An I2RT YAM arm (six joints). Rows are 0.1 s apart.
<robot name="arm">
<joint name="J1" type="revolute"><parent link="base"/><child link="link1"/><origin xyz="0 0 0.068"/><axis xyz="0 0 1"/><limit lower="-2.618" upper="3.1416"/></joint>
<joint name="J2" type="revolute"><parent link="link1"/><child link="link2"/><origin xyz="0.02 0.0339 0.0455"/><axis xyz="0 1 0"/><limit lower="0" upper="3.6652"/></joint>
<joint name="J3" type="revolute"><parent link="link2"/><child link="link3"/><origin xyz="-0.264 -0.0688 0"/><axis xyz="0 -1 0"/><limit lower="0" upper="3.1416"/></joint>
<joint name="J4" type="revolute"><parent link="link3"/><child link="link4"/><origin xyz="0.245 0.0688 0.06"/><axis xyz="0 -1 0"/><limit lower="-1.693" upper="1.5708"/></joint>
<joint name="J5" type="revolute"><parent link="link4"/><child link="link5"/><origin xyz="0.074 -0.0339 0.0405"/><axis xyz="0 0 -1"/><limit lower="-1.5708" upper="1.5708"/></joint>
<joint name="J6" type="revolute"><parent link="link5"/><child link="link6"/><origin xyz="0.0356 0 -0.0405"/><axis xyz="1 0 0"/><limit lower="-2.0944" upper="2.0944"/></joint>
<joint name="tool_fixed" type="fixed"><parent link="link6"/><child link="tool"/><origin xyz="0 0 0" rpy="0 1.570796 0"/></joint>
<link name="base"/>
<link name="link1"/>
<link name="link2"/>
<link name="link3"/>
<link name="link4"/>
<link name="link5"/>
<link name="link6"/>
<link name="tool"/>
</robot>
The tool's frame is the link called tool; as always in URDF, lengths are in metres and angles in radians.
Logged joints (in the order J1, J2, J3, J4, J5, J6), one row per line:
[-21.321, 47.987, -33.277, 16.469, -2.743, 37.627]
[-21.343, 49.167, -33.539, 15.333, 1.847, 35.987]
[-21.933, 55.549, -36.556, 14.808, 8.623, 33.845]
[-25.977, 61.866, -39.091, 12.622, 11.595, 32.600]
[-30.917, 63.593, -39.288, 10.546, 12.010, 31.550]
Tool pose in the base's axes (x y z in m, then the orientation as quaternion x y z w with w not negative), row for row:
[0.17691, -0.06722, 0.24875, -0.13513, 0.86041, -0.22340, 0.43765]
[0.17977, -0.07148, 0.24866, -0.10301, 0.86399, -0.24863, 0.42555]
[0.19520, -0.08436, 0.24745, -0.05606, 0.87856, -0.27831, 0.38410]
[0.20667, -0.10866, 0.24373, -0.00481, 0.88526, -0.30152, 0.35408]
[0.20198, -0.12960, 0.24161, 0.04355, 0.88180, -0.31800, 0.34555]
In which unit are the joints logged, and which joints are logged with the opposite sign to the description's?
The joints are logged in degrees. Opposite sign: J3, J4, J6.
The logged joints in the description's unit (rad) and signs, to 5 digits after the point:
[-0.37212, 0.83753, 0.58079, -0.28744, -0.04787, -0.65672]
[-0.37251, 0.85813, 0.58537, -0.26761, 0.03224, -0.62809]
[-0.38280, 0.96951, 0.63802, -0.25845, 0.15050, -0.59071]
[-0.45338, 1.07977, 0.68227, -0.22030, 0.20237, -0.56898]
[-0.53960, 1.10991, 0.68570, -0.18406, 0.20961, -0.55065]

